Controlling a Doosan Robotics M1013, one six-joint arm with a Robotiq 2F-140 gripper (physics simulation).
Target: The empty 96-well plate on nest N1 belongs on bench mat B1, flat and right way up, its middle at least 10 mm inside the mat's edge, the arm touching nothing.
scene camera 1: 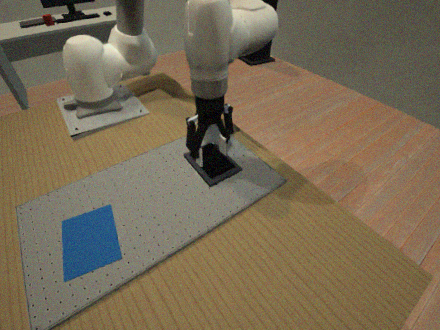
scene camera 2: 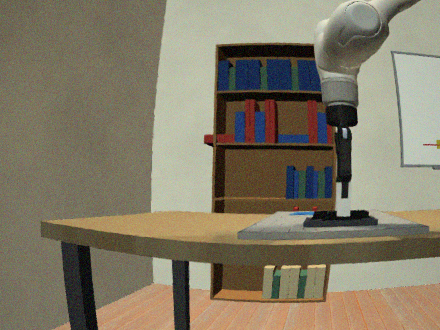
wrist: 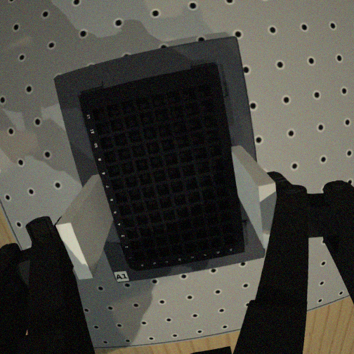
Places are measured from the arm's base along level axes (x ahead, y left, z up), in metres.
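Pixels of known places: gripper, fingertip midpoint: [scene camera 1: 211, 158] [scene camera 2: 342, 215]; arm's base, link origin: [scene camera 1: 97, 104].
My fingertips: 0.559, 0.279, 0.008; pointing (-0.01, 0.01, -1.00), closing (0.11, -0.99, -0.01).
Observation:
For each thing: its top centre in the pictures, then the offset to it from my fingertips, as dx, dy, dz. Level surfaces: height alone.
- black 96-well plate, top centre: [scene camera 2: 341, 211] [scene camera 1: 211, 157] +0.003, +0.000, +0.007
- dark grey nest N1, top centre: [scene camera 2: 341, 217] [scene camera 1: 211, 160] +0.002, +0.001, -0.004
- blue bench mat B1, surface height: dz -0.017
- grey perforated board, surface height: dz -0.019
- wooden table, surface height: dz -0.032
The black 96-well plate [scene camera 1: 216, 164] [scene camera 2: 330, 215] [wrist: 165, 150] lies flat, wells up, in the dark grey nest N1 [scene camera 1: 212, 180] [scene camera 2: 369, 222] [wrist: 145, 64]. The label A1 shows at a near corner of the nest in the wrist view. My gripper [scene camera 1: 213, 156] [scene camera 2: 343, 213] [wrist: 169, 181] points straight down, its pale fingers against the plate's two long sides, shut on the plate. The lower ends of the fingers are partly hidden by the nest's rim in scene camera 1. The blue bench mat B1 [scene camera 1: 92, 242] [scene camera 2: 302, 213] lies flat, apart from the nest.
The nest and mat are on a grey perforated board [scene camera 1: 150, 200] [scene camera 2: 265, 231] [wrist: 300, 80] on the wooden table [scene camera 1: 240, 270] [scene camera 2: 145, 222]. The arm's base plate [scene camera 1: 82, 125] is at the back left. A bookshelf [scene camera 2: 216, 175] stands behind the table.

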